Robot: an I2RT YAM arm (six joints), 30 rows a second.
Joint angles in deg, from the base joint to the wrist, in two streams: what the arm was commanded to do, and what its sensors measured. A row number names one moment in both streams.
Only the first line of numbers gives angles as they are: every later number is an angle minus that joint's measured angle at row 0.
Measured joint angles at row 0:
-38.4 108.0 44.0 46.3 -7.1 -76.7
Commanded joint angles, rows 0 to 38:
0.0 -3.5 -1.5 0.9 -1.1 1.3
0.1 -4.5 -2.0 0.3 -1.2 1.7
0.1 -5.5 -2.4 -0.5 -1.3 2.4
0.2 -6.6 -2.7 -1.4 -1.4 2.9
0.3 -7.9 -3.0 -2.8 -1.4 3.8
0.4 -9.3 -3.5 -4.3 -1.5 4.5
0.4 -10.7 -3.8 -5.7 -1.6 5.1
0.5 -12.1 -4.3 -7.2 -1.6 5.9
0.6 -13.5 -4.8 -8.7 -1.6 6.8
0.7 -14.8 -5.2 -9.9 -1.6 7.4
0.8 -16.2 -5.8 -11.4 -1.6 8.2
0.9 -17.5 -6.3 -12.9 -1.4 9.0
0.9 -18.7 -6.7 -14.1 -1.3 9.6
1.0 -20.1 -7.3 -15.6 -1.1 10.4
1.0 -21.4 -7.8 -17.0 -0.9 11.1
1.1 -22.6 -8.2 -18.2 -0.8 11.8
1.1 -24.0 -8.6 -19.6 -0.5 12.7
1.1 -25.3 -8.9 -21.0 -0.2 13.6
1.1 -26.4 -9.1 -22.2 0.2 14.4
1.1 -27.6 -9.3 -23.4 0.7 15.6
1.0 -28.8 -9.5 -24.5 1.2 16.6
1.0 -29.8 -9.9 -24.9 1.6 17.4
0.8 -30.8 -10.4 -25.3 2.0 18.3
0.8 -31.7 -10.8 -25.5 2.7 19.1
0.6 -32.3 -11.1 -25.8 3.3 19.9
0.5 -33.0 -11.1 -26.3 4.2 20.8
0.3 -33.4 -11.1 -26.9 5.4 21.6
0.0 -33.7 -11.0 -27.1 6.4 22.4
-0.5 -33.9 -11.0 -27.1 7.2 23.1
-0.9 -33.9 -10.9 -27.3 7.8 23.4
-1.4 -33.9 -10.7 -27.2 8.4 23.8
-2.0 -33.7 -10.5 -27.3 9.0 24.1
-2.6 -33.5 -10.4 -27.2 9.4 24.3
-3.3 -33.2 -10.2 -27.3 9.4 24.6
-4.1 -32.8 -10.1 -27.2 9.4 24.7
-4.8 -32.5 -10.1 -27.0 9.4 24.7
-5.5 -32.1 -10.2 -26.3 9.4 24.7
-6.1 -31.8 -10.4 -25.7 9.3 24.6
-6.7 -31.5 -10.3 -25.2 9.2 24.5
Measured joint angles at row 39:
-5.3 -32.5 -10.3 -27.2 8.2 23.1
